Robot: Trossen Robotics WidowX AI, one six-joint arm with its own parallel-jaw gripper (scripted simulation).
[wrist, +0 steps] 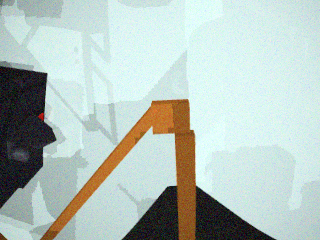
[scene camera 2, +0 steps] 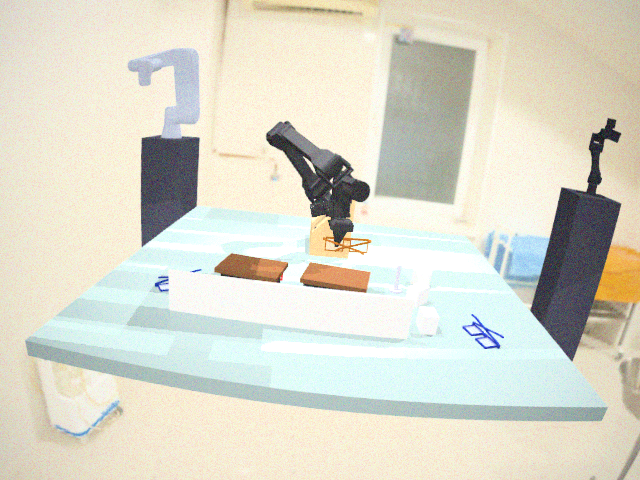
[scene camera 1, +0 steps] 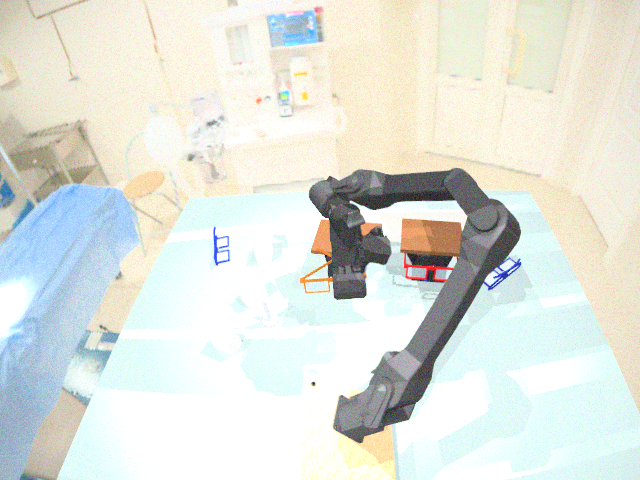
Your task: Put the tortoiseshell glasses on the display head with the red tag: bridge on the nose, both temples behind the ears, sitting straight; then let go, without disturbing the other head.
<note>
I see my gripper and a white wall.
My gripper shows as well in the wrist view.
</note>
